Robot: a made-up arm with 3 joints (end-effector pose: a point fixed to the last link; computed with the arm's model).
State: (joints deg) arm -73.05 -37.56 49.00
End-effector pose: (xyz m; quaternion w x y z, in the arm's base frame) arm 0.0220 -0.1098 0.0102 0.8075 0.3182 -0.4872 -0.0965
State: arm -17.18 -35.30 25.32
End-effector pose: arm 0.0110 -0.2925 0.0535 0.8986 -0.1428 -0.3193 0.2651
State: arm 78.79 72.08 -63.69
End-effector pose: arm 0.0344 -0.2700 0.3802 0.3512 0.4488 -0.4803 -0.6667
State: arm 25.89 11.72 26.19
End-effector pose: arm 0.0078 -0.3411 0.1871 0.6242 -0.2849 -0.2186 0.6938
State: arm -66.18 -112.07 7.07
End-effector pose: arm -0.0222 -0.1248 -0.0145 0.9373 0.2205 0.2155 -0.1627
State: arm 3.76 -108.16 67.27
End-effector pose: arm 0.0060 -0.3661 0.1426 0.7096 -0.4980 -0.3780 -0.3249
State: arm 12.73 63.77 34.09
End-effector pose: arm -0.0142 -0.3169 0.1435 0.3521 0.0574 -0.3214 0.8772
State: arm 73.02 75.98 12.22
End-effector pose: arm -0.0072 -0.2968 0.3309 0.1458 -0.1437 0.2648 0.9423
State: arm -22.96 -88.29 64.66
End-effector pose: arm 0.0163 -0.3047 0.0521 0.8495 -0.2391 -0.3763 -0.2820
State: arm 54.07 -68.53 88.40
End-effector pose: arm 0.0266 -0.3120 0.3288 0.4837 -0.5778 -0.6328 0.1780
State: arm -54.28 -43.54 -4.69
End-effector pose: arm -0.0098 -0.1729 -0.0180 0.9380 0.1041 -0.1612 0.2887
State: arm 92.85 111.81 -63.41
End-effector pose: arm 0.0319 -0.2263 0.3725 0.5570 0.1635 -0.3954 -0.7118
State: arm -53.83 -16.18 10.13
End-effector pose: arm 0.0053 -0.1684 -0.0069 0.8371 0.1140 -0.4063 0.3481
